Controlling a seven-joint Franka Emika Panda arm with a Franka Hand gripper.
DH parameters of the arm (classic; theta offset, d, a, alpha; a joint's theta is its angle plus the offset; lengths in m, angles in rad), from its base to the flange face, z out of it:
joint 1: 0 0.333 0 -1.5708
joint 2: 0 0 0 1.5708
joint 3: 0 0.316 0.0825 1.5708
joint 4: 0 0 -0.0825 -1.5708
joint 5: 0 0.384 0 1.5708
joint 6: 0 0 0.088 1.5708
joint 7: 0 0.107 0 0
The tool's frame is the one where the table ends.
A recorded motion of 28 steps. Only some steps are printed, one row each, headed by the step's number.
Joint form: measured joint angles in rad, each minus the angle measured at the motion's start. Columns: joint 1, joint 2, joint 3, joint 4, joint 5, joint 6, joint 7.
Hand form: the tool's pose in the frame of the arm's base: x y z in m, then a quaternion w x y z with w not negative. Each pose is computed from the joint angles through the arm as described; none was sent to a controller.
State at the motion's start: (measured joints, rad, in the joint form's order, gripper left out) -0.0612 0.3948 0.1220 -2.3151 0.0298 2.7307 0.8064
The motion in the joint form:
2: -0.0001 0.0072 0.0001 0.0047 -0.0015 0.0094 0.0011
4: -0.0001 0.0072 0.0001 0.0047 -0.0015 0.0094 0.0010
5: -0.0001 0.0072 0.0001 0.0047 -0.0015 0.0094 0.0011
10: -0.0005 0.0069 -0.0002 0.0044 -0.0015 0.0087 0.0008
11: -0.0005 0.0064 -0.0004 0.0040 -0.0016 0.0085 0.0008
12: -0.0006 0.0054 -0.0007 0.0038 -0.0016 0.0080 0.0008
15: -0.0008 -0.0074 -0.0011 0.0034 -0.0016 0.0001 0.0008
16: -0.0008 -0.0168 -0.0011 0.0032 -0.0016 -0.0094 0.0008
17: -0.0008 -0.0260 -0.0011 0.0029 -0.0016 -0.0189 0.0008
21: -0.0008 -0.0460 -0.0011 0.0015 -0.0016 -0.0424 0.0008
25: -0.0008 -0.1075 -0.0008 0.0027 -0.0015 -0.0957 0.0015
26: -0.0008 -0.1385 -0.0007 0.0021 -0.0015 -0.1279 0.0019
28: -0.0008 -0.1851 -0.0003 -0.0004 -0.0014 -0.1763 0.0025
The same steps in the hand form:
2: 0.5247 0.0334 0.1737 0.03307 -0.92384 0.38135 -0.00122
4: 0.5247 0.0334 0.1737 0.03307 -0.92386 0.38130 -0.00123
5: 0.5247 0.0334 0.1737 0.03307 -0.92384 0.38135 -0.00122
10: 0.5246 0.0330 0.1737 0.03285 -0.92378 0.38151 -0.00094
11: 0.5245 0.0329 0.1738 0.03275 -0.92377 0.38154 -0.00093
12: 0.5245 0.0326 0.1742 0.03272 -0.92371 0.38169 -0.00111
15: 0.5255 0.0322 0.1800 0.03304 -0.92371 0.38166 -0.00341
16: 0.5259 0.0322 0.1840 0.03260 -0.92383 0.38140 -0.00342
17: 0.5261 0.0321 0.1878 0.03211 -0.92395 0.38116 -0.00329
21: 0.5259 0.0320 0.1957 0.03029 -0.92424 0.38061 -0.00137
25: 0.5284 0.0318 0.2235 0.02971 -0.92472 0.37944 -0.00662
26: 0.5280 0.0316 0.2366 0.02803 -0.92500 0.37888 -0.00631
28: 0.5260 0.0316 0.2557 0.02515 -0.92543 0.37804 -0.00512

